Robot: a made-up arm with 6 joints.
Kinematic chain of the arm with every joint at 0, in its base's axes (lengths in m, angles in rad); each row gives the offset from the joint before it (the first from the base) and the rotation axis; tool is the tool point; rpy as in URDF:
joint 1: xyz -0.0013 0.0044 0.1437 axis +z
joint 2: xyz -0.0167 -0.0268 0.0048 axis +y
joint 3: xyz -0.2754 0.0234 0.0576 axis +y
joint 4: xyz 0.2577 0.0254 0.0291 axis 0.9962 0 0.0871
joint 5: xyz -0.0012 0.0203 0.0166 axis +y
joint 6: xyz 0.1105 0.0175 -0.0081 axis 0.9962 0 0.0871
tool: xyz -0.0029 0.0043 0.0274 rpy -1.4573 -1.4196 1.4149
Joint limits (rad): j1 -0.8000..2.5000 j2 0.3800..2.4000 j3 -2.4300..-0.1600 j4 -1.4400..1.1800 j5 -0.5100..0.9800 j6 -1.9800..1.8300
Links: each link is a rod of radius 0.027 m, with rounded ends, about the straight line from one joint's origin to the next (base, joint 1, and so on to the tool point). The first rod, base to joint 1, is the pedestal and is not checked.
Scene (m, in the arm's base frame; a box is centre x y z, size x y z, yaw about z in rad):
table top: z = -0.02
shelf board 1: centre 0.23 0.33 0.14 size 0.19 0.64 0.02 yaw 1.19
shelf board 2: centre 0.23 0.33 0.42 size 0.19 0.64 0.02 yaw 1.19
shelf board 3: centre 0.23 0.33 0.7 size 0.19 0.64 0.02 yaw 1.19
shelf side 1: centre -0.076 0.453 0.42 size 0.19 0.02 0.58 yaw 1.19
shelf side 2: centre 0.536 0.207 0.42 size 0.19 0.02 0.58 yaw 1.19
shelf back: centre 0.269 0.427 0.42 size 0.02 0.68 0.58 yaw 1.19
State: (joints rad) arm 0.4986 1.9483 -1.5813 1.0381 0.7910 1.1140
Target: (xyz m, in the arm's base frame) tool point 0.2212 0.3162 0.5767
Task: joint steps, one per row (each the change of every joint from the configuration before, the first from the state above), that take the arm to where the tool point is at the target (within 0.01 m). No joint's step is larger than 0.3 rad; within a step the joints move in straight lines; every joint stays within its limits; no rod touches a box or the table.
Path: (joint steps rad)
1: -0.2124 -0.2369 0.2867 -0.0988 0.0945 0.0476
2: -0.2125 -0.2370 0.2866 -0.0989 0.0945 0.0476
3: 0.0984 -0.2191 -0.2649 0.0335 -0.0550 -0.0269
4: 0.0983 -0.2191 -0.2650 0.0335 -0.0550 -0.0269
5: 0.1626 0.2130 -0.1779 0.0701 -0.0740 -0.0332
6: 0.1626 0.2129 -0.1778 0.0702 -0.0740 -0.0331
7: 0.1626 0.2129 -0.1779 0.0702 -0.0740 -0.0332

